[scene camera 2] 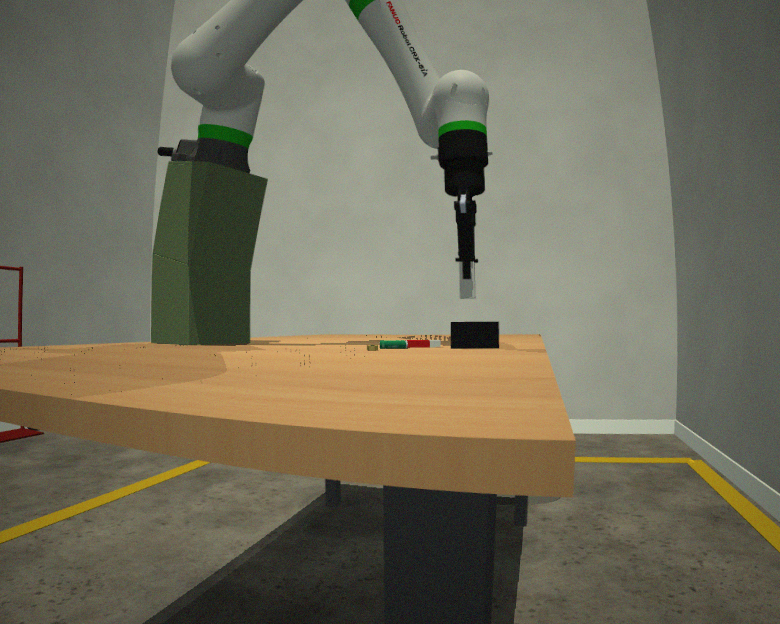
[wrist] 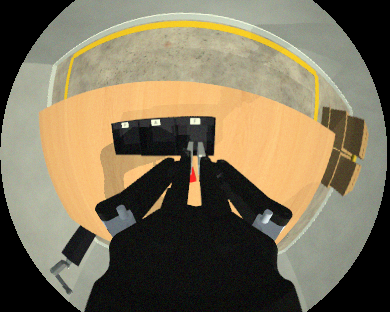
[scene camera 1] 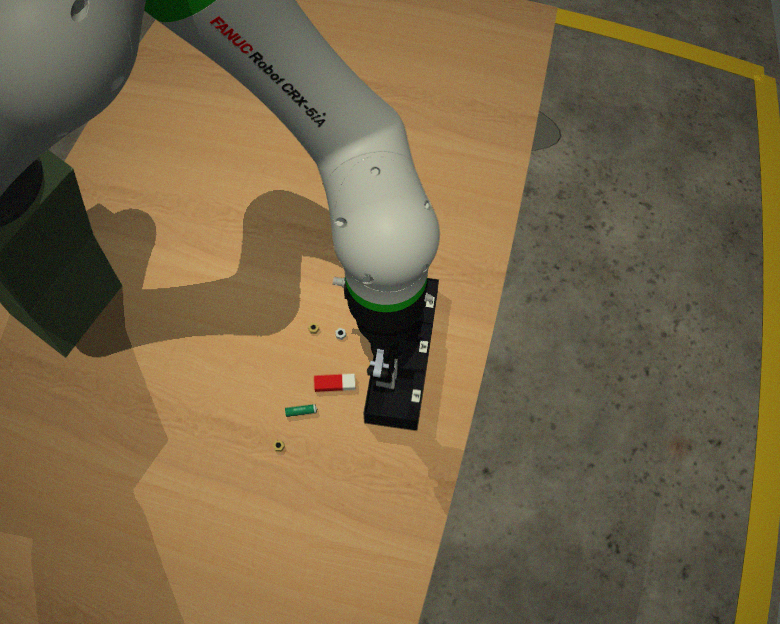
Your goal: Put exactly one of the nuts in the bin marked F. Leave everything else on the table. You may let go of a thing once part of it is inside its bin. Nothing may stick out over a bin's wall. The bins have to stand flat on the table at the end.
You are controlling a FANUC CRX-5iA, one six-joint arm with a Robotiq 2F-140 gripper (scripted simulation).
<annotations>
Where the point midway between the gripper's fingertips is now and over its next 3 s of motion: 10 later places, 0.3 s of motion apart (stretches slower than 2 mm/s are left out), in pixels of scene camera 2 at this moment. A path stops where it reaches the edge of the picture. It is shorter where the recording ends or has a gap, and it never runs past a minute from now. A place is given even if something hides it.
The gripper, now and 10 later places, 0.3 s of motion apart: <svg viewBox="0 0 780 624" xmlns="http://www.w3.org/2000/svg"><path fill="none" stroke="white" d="M467 298L474 308L474 320L475 331L475 338L475 334L475 328L475 320L474 310L475 305L475 306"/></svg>
</annotations>
